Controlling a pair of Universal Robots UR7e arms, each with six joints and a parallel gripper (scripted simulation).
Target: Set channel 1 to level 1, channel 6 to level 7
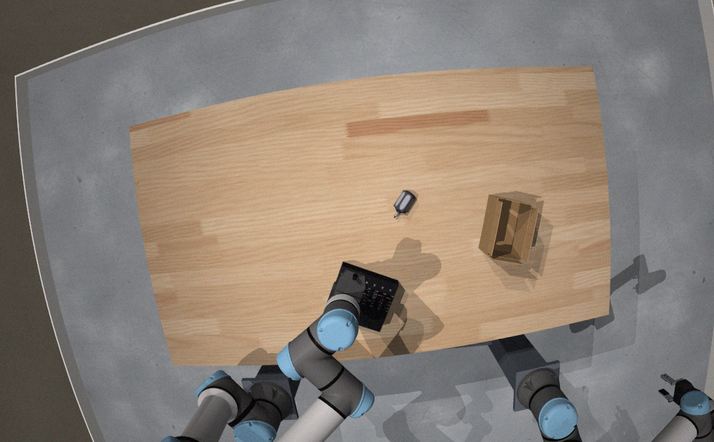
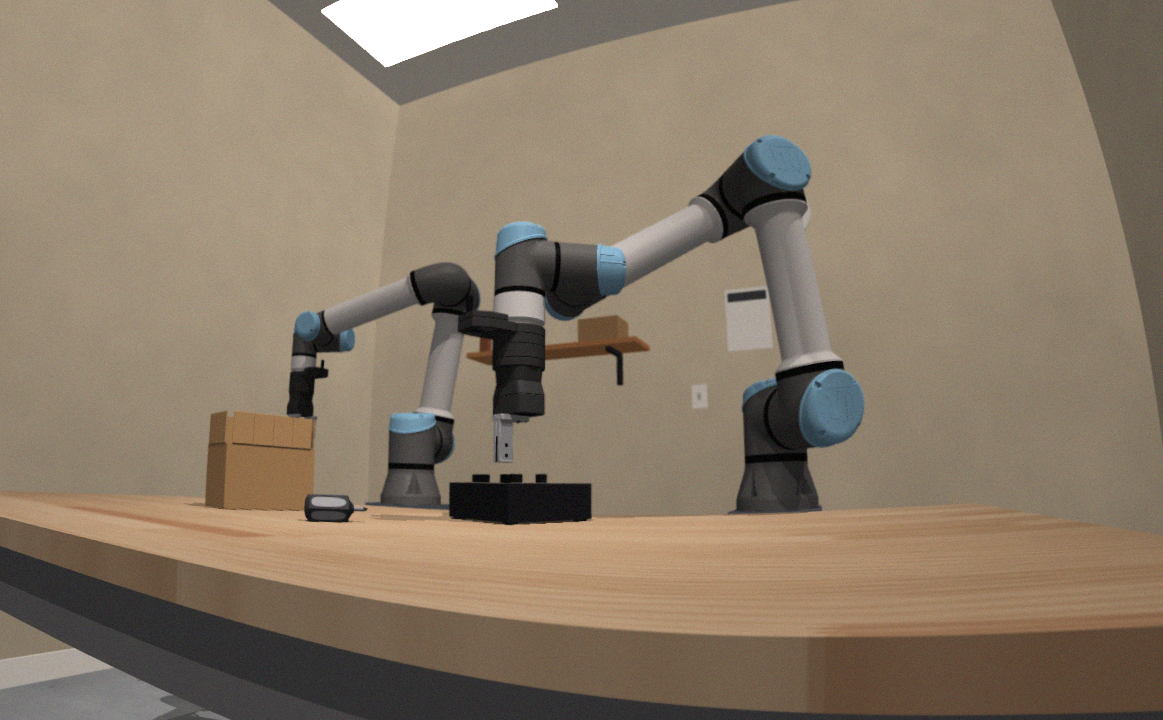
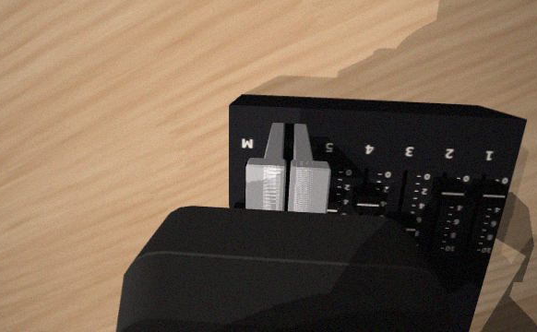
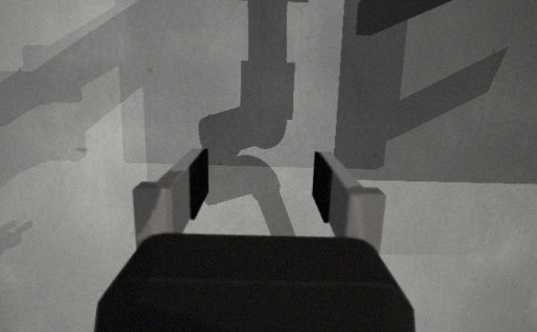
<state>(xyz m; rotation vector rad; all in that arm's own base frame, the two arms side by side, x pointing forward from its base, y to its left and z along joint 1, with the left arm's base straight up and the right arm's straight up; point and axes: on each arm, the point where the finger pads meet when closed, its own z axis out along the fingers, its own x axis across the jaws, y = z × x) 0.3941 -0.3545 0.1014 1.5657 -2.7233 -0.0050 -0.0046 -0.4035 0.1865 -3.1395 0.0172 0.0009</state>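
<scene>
My left gripper is now 2 cm past the channel 6 fader, 1 cm to the right of it and 4 cm above it. From my left hand the other things lie so: channel 5 fader (4 cm behind, 1 cm to the right, 4 cm below); then channel 4 fader (5 cm behind, 3 cm to the right, 4 cm below); then master fader (4 cm behind, 4 cm to the left, 4 cm below).
</scene>
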